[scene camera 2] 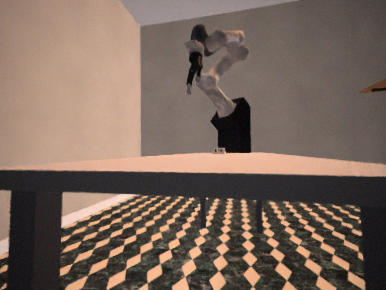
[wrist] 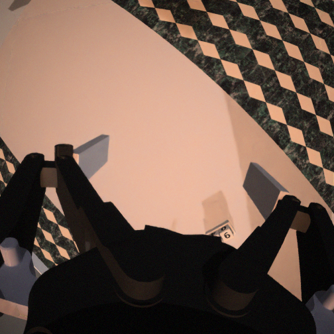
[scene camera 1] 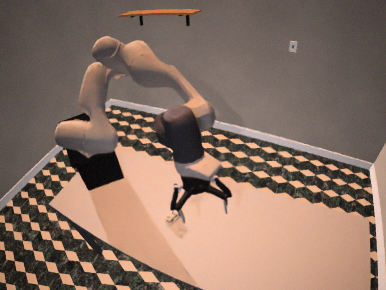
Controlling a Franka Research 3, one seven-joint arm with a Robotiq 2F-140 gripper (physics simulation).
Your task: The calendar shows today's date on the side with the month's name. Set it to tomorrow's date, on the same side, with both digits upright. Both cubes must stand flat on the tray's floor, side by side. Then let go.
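The small white calendar (scene camera 1: 172,217) (scene camera 2: 219,150) (wrist: 227,233) stands on the table. In the wrist view a cube face with a dark 6 shows, with parts of other dark marks beside it; the gripper's body hides the rest. In both scene views it is too small to read the digits or the month's name, and the tray's floor cannot be made out. My gripper (scene camera 1: 204,210) (scene camera 2: 189,90) (wrist: 178,161) is wide open and empty, pointing down, high above the table. In scene camera 1's view one finger partly overlaps the calendar.
The pale table top (scene camera 1: 300,235) (scene camera 2: 150,162) (wrist: 125,90) has shadows of the arm and calendar on it. The arm's black base (scene camera 1: 102,170) (scene camera 2: 235,130) stands at its end. An orange shelf (scene camera 1: 160,13) is on the wall.
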